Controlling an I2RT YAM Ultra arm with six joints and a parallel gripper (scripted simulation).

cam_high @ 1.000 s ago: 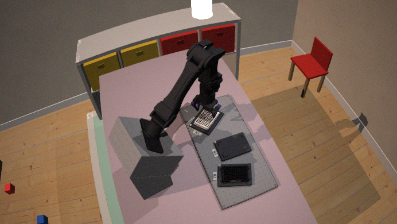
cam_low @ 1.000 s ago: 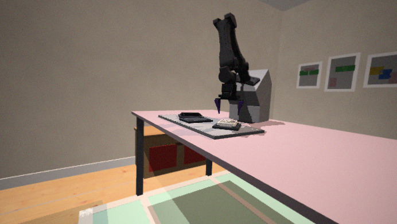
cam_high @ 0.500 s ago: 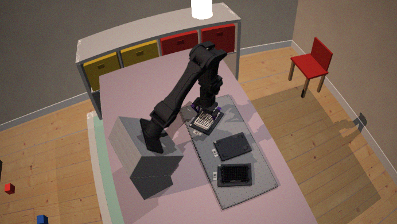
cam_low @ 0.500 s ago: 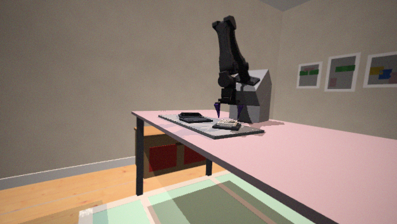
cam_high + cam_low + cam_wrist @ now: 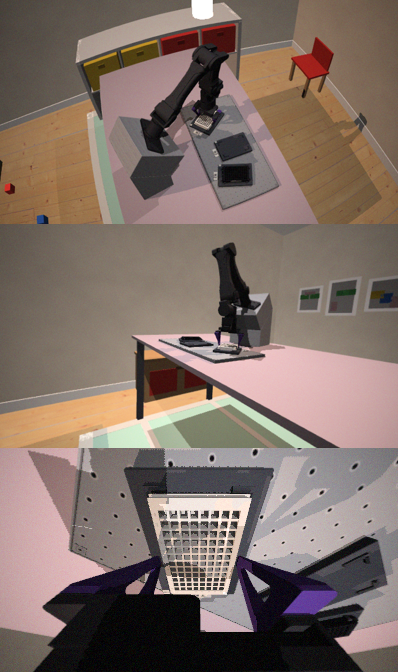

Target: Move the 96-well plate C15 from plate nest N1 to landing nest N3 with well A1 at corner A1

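The white 96-well plate C15 is 10 mm below my hand. Round my hand: dark plate nest N1 (20 mm below); then deck label (60 mm behind, 70 mm to the right, 30 mm below); then dark landing nest N3 (100 mm ahead, 190 mm to the right, 20 mm below).
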